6 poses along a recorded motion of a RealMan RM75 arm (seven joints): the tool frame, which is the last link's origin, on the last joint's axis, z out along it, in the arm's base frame.
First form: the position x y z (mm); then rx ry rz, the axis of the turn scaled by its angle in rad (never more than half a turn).
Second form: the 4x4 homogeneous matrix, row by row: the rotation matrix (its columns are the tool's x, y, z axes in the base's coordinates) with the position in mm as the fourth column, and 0 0 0 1 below. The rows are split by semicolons. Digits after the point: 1 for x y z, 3 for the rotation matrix.
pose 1, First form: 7.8, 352.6, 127.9, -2.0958, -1.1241, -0.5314
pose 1, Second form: 0.541, 0.840, 0.032, 7.8; 0.558, -0.387, 0.734, 352.6; 0.629, -0.380, -0.678, 127.9; 0, 0, 0, 1
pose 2, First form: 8.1, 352.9, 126.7, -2.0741, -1.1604, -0.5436
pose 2, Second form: 0.513, 0.858, 0.026, 8.1; 0.569, -0.363, 0.737, 352.9; 0.642, -0.363, -0.675, 126.7; 0, 0, 0, 1
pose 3, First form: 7.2, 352.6, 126.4, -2.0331, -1.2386, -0.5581
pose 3, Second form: 0.455, 0.891, 0.010, 7.2; 0.598, -0.314, 0.738, 352.6; 0.660, -0.329, -0.675, 126.4; 0, 0, 0, 1
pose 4, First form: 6.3, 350.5, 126.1, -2.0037, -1.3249, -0.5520
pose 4, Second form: 0.397, 0.918, -0.013, 6.3; 0.637, -0.265, 0.723, 350.5; 0.661, -0.295, -0.690, 126.1; 0, 0, 0, 1
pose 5, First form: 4.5, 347.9, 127.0, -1.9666, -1.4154, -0.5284
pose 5, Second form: 0.336, 0.941, -0.048, 4.5; 0.679, -0.206, 0.705, 347.9; 0.653, -0.270, -0.708, 127.0; 0, 0, 0, 1
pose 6, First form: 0.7, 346.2, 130.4, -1.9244, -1.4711, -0.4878
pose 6, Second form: 0.298, 0.950, -0.096, 0.7; 0.704, -0.151, 0.694, 346.2; 0.644, -0.274, -0.714, 130.4; 0, 0, 0, 1
